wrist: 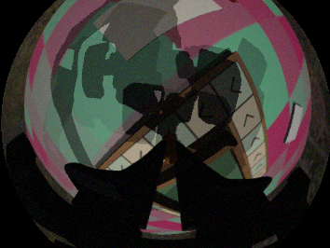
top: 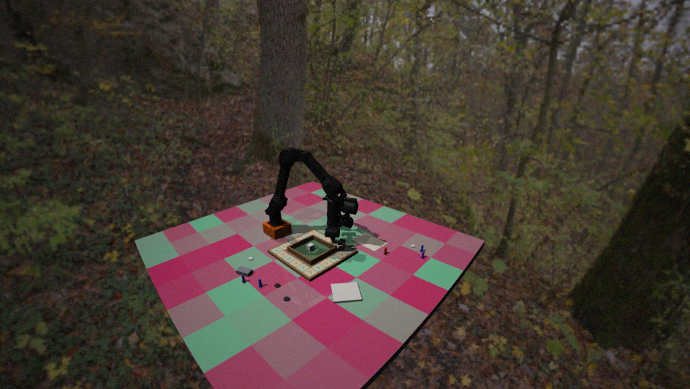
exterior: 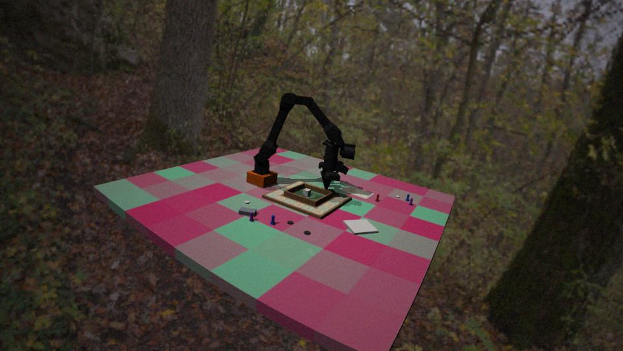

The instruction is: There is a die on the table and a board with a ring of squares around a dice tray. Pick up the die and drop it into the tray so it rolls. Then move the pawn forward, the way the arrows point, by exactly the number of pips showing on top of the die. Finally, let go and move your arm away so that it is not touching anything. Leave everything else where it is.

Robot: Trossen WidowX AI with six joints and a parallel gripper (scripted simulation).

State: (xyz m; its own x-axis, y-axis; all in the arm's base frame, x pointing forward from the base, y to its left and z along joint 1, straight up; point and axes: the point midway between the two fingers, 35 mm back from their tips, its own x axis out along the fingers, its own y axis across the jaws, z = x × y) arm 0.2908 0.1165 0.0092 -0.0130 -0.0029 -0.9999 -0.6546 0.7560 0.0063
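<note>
Now: gripper tip 30 mm past the die and 110 mm to the left of it. Also, from my gripper tip: card 100 mm ahead, 140 mm to the left, 20 mm below; then orange pawn 10 mm above; then red pawn 220 mm ahead, 110 mm to the left, 10 mm below.
</note>
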